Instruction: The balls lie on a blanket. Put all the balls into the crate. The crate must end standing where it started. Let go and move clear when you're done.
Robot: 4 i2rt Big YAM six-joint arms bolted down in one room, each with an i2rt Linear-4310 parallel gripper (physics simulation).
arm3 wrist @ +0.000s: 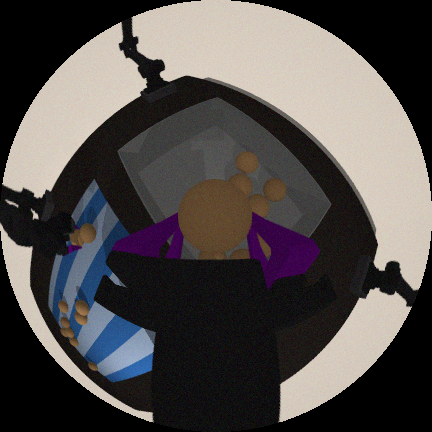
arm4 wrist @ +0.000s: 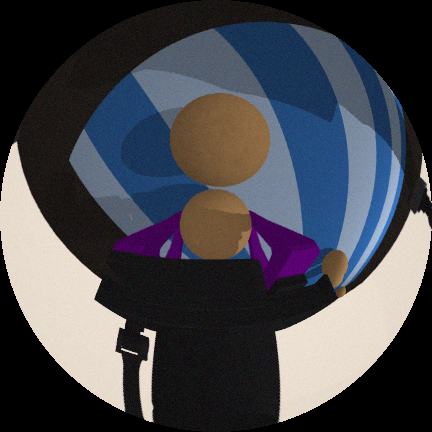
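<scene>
My arm3 gripper (arm3 wrist: 215,218) is shut on a brown ball (arm3 wrist: 215,202), held above the grey crate (arm3 wrist: 165,125). Several balls (arm3 wrist: 247,162) (arm3 wrist: 274,189) lie in the crate, some partly hidden behind the held ball and the fingers. My arm4 gripper (arm4 wrist: 216,220) is shut on another ball (arm4 wrist: 215,237), low over the blue-and-white striped blanket (arm4 wrist: 320,165) (arm3 wrist: 102,345). A loose ball (arm4 wrist: 220,135) (arm3 wrist: 88,233) lies just beyond it. More balls (arm3 wrist: 82,307) (arm3 wrist: 65,322) (arm4 wrist: 335,265) lie on the blanket. The grippers of arm1 and arm2 do not show.
The dark table (arm3 wrist: 320,345) carries the crate and blanket side by side. In the arm3 wrist view, one arm (arm3 wrist: 152,72) stands beyond the crate and another arm (arm3 wrist: 387,277) at the right edge. Arm4's dark links (arm3 wrist: 22,220) reach over the blanket from the left.
</scene>
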